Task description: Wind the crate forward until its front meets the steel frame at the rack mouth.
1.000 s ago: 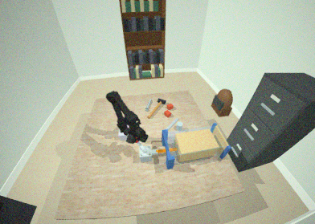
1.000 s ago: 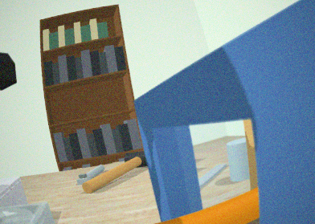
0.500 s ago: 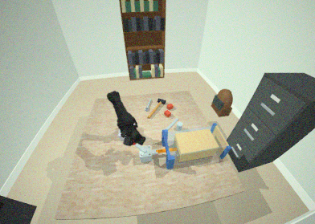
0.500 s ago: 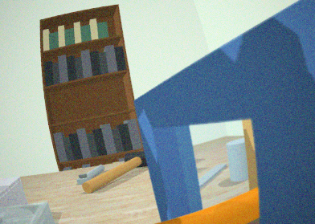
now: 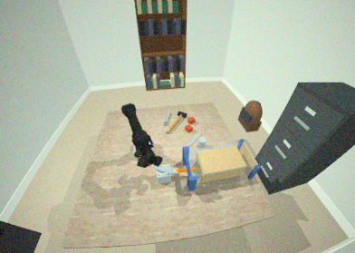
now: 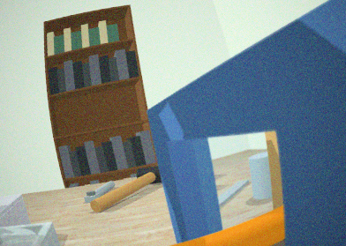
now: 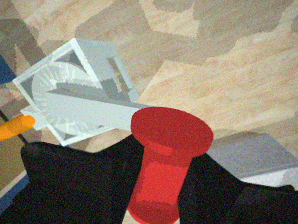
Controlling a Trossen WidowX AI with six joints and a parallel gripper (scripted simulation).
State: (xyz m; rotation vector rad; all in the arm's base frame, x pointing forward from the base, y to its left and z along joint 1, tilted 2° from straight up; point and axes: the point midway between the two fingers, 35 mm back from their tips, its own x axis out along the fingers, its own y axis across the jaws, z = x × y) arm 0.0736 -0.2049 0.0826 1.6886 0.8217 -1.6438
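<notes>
Now: gripper tip 30 mm short of the winch handle, 20 mm to the left of it and 10 mm above it. Round my gripper tip: blue frame 240 mm ahead, 70 mm to the right, 10 mm below; then red grip 20 mm above; then grey winch 70 mm ahead, 70 mm to the right, 80 mm below.
</notes>
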